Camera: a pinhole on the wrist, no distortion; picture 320 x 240 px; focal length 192.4 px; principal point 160.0 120.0 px. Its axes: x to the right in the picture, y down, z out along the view. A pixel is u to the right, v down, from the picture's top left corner.
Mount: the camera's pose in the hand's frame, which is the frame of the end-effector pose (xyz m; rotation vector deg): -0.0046 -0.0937 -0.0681 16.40 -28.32 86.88
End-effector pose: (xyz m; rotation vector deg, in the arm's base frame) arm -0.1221 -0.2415 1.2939 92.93 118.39 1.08
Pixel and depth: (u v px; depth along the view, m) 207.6 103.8 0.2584
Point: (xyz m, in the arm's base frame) -0.1904 -0.3600 1.0847
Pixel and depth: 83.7 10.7 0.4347
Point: -0.4692 -0.2806 0.8530
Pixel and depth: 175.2 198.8 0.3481
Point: -0.2075 -0.5497 1.0945
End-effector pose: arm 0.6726 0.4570 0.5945 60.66 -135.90 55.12
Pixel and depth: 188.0 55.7 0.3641
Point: 0.7847 0.1071 0.5295
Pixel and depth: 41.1 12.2 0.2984
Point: 0.8923 0.1087 0.7557
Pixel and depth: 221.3 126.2 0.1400
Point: 0.7786 0.3595 0.5792
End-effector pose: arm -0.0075 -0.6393 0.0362 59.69 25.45 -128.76
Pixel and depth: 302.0 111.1 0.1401
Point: -0.1030 -0.6343 0.1192
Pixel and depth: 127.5 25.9 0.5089
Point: -0.5794 -0.5809 0.1484
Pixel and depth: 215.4 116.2 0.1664
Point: -0.1379 -0.5838 0.1237
